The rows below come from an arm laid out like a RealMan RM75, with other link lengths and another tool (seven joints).
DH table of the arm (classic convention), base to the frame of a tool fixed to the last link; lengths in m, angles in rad. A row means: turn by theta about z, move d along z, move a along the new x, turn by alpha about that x. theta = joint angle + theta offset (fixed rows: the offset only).
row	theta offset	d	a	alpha
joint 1	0.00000	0.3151	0.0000	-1.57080
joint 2	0.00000	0.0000	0.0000	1.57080
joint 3	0.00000	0.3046	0.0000	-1.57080
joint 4	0.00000	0.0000	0.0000	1.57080
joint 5	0.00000	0.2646	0.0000	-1.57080
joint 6	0.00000	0.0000	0.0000	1.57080
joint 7	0.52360	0.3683	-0.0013	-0.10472
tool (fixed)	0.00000	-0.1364	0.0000	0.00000
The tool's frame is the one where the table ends.
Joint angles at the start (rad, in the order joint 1, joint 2, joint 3, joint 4, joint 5, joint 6, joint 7): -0.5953, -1.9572, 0.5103, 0.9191, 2.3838, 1.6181, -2.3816
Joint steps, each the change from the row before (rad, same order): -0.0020, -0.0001, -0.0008, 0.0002, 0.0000, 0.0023, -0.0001; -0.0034, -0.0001, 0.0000, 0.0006, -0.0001, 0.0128, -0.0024; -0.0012, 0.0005, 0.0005, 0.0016, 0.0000, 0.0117, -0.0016; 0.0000, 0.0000, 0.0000, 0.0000, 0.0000, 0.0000, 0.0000; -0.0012, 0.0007, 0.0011, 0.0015, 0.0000, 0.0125, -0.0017; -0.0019, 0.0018, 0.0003, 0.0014, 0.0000, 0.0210, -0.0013; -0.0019, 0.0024, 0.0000, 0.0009, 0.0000, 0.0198, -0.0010; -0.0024, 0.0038, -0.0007, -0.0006, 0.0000, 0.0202, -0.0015; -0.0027, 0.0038, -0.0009, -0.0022, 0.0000, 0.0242, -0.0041; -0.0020, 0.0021, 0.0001, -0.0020, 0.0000, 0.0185, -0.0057; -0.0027, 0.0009, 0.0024, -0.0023, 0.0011, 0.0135, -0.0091
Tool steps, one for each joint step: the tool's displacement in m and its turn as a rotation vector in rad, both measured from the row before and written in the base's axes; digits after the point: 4 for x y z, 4 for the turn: 0.0012, 0.0003, -0.0001, -0.0014, -0.0014, -0.0022; 0.0031, -0.0011, -0.0011, -0.0110, -0.0060, -0.0043; 0.0019, -0.0015, -0.0005, -0.0095, -0.0037, -0.0032; 0.0000, 0.0000, 0.0000, 0.0000, 0.0000, 0.0000; 0.0019, -0.0017, -0.0005, -0.0107, -0.0036, -0.0034; 0.0029, -0.0029, -0.0005, -0.0171, -0.0064, -0.0059; 0.0026, -0.0027, -0.0001, -0.0158, -0.0057, -0.0055; 0.0024, -0.0026, 0.0004, -0.0158, -0.0062, -0.0047; 0.0028, -0.0036, -0.0002, -0.0205, -0.0097, -0.0026; 0.0023, -0.0030, -0.0008, -0.0172, -0.0086, 0.0004; 0.0021, -0.0022, -0.0015, -0.0161, -0.0066, 0.0038
